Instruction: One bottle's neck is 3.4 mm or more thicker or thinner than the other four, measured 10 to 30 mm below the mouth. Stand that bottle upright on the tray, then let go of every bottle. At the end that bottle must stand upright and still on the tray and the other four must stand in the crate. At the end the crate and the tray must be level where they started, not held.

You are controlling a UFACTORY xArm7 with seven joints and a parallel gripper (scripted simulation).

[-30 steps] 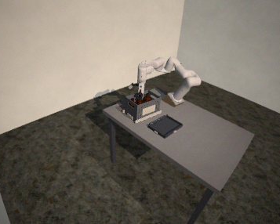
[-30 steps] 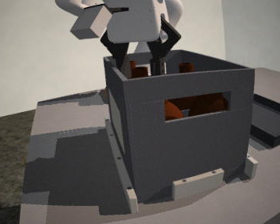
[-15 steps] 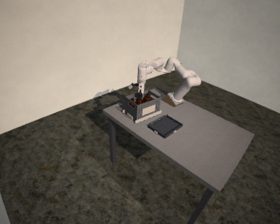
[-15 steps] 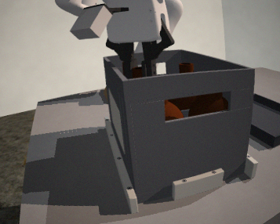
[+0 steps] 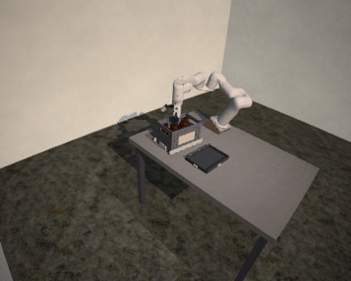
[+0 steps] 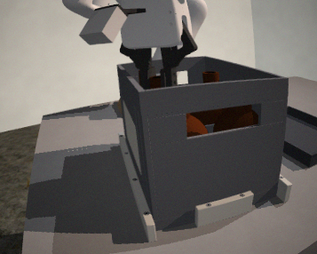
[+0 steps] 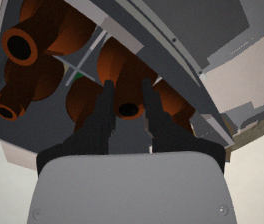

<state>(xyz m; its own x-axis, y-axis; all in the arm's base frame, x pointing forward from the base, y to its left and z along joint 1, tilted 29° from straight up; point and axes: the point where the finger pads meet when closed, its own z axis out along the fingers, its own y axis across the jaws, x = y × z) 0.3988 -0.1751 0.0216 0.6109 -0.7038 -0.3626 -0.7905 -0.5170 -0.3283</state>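
My hand is 1 cm short of the dark grey crate, 4 cm to the right of it and 7 cm above it. Round my hand: dark flat tray 1 cm ahead, 33 cm to the left, 15 cm below; then glass bottle 9 cm behind, 1 cm to the left, 7 cm below.
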